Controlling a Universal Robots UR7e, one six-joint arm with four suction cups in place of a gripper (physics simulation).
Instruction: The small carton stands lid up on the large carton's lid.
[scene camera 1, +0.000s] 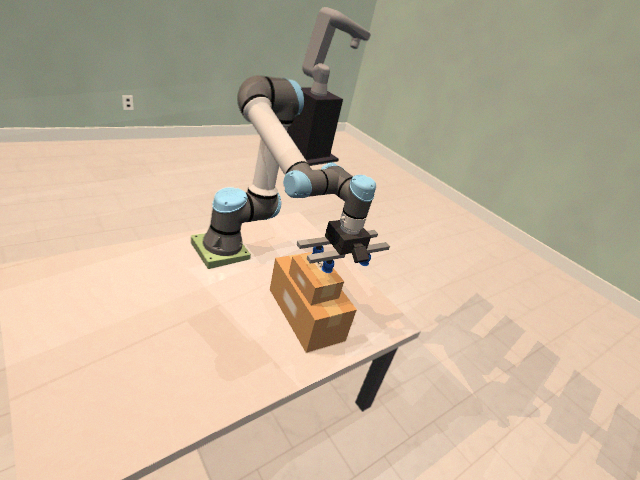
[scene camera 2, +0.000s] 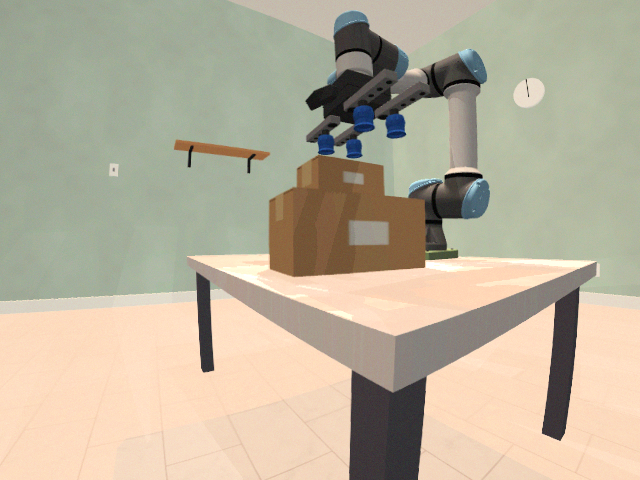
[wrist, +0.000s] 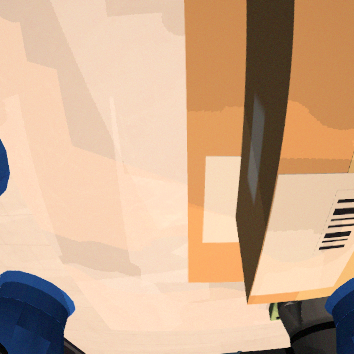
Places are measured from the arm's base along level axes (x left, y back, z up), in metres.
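Where they show: hand, tool point: (scene camera 1: 340, 258) (scene camera 2: 358, 143) (wrist: 207, 251); arm's base, link origin: (scene camera 1: 222, 244).
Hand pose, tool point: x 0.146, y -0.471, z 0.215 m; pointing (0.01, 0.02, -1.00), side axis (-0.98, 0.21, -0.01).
Things, the pixels of their top centre, and the offset from my tool point.
- small carton, top centre: (scene camera 2: 339, 166) (scene camera 1: 317, 268) dx -0.076, dy +0.018, dz -0.026 m
- large carton, top centre: (wrist: 307, 138) (scene camera 2: 348, 199) (scene camera 1: 314, 282) dx -0.064, dy +0.029, dz -0.099 m
The small carton (scene camera 1: 323, 290) (scene camera 2: 336, 178) (wrist: 320, 135) rests upright and level on the lid of the large carton (scene camera 1: 330, 330) (scene camera 2: 320, 237) (wrist: 215, 75). A barcode label shows on the small carton's top in the wrist view. The large carton stands on the table and extends past the small one. My gripper (scene camera 1: 342, 257) (scene camera 2: 359, 135), with four blue suction cups, is open. It is just above the small carton, with a narrow gap under the cups in scene camera 2. Two cups are over the small carton; the other two hang out past its side.
The table (scene camera 1: 103, 361) (scene camera 2: 439, 351) carries the arm's green base plate (scene camera 1: 211, 260) (scene camera 2: 442, 254) behind the cartons. The large carton is near a table edge. A grey arm on a black stand (scene camera 1: 320, 118) is in the background. A wall shelf (scene camera 2: 222, 149) hangs at the left in scene camera 2.
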